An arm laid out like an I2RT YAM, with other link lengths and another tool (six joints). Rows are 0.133 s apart.
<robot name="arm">
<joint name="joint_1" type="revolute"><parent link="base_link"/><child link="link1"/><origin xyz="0 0 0.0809" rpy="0 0 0"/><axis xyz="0 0 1"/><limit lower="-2.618" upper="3.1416"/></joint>
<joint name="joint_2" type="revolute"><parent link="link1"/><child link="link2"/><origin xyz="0.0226 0.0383 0.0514" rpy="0 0 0"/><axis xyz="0 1 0"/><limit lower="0" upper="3.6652"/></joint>
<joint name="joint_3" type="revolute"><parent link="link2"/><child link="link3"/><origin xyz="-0.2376 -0.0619 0" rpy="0 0 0"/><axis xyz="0 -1 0"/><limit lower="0" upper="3.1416"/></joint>
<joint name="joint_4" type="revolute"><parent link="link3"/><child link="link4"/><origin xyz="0.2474 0.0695 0.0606" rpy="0 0 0"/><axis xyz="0 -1 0"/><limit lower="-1.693" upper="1.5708"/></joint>
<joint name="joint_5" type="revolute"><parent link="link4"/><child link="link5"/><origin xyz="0.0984 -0.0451 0.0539" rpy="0 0 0"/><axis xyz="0 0 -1"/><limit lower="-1.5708" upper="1.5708"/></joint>
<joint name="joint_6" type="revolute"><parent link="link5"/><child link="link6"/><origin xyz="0.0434 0 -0.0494" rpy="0 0 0"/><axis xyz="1 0 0"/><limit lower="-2.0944" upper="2.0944"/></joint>
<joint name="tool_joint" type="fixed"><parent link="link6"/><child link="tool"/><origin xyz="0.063 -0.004 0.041" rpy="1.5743 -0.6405 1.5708"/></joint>
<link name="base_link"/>
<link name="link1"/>
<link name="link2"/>
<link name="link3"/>
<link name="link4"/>
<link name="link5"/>
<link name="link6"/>
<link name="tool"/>
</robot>
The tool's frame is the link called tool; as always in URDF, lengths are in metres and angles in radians.
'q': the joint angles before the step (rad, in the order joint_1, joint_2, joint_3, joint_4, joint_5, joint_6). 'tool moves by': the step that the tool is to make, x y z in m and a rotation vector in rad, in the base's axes. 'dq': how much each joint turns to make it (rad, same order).
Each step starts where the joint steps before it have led.
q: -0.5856, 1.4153, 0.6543, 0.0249, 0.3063, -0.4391
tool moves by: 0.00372, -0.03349, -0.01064, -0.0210, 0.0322, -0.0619
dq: -0.0585, 0.1354, 0.0791, 0.0501, 0.0266, -0.0254
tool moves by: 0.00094, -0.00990, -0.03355, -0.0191, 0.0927, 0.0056
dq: -0.0149, 0.1268, 0.0068, 0.0820, 0.0345, -0.0700
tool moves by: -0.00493, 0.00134, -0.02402, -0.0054, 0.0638, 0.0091
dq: -0.0023, 0.0602, -0.0250, 0.0535, 0.0230, -0.0414
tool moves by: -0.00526, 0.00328, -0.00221, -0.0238, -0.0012, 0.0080
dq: -0.0017, -0.0098, -0.0450, 0.0589, 0.0062, -0.0212
